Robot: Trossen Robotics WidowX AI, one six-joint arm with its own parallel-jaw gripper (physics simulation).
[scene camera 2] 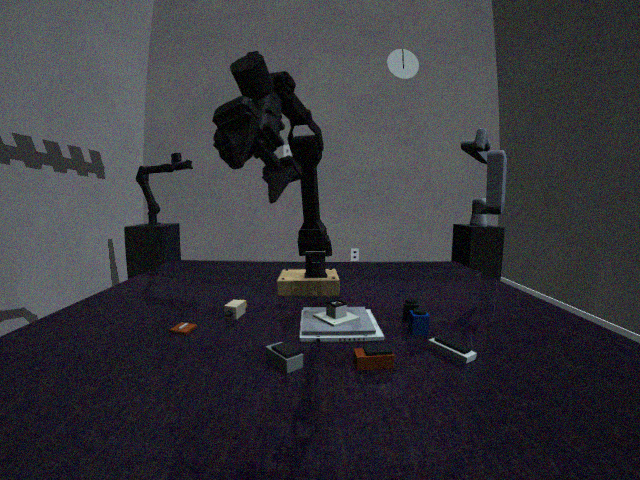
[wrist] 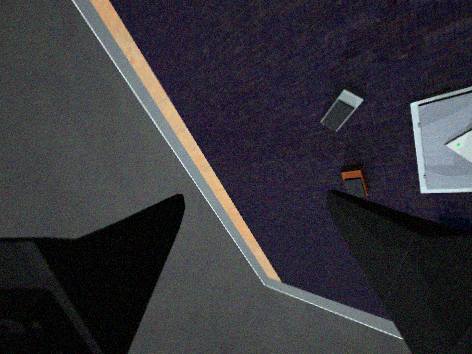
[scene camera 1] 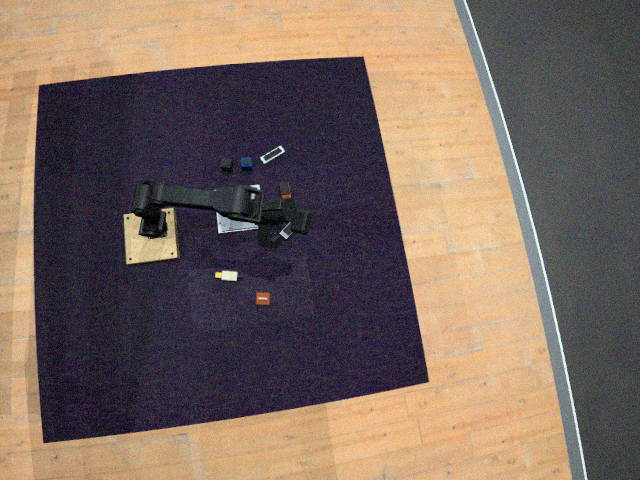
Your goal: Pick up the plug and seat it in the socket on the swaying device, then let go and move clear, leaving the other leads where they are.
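A cream block with a yellow tip, which looks like the plug, lies on the dark mat. The device is a pale, layered platform, partly under the arm in the first scene view. A small grey box, seemingly the socket, stands on a tilted white plate on the device. The box does not show in the wrist view. My gripper is open, with nothing between its fingertips. It is high above the mat, away from the cream block.
A grey block, an orange block, a white bar, a blue block, a dark block and a flat orange piece lie around the device.
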